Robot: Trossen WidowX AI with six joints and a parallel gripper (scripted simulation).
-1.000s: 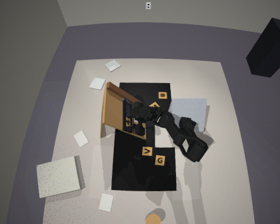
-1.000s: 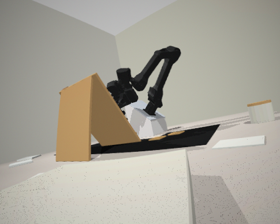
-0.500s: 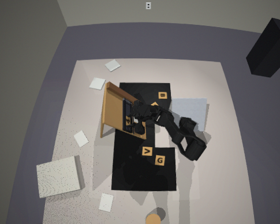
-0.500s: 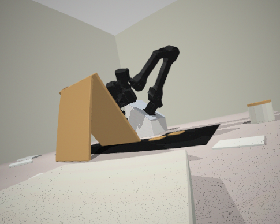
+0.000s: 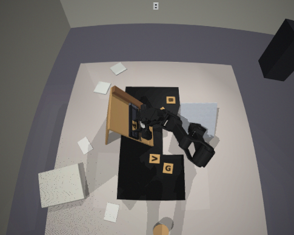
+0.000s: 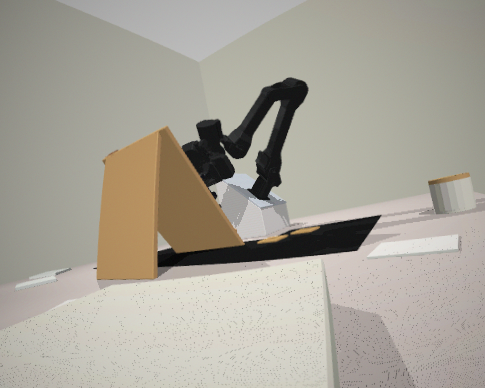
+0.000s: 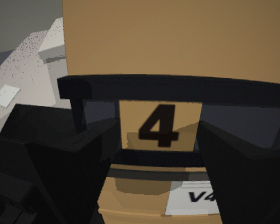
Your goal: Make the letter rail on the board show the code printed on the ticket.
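The white ticket lies 40 mm behind my gripper tip, 60 mm to the right of it and 80 mm below it. Also, from my gripper tip: black mat: 130 mm behind, 20 mm to the right, 160 mm below; tile marked 4: right at my gripper tip; v tile: 130 mm behind, 130 mm to the left, 150 mm below.
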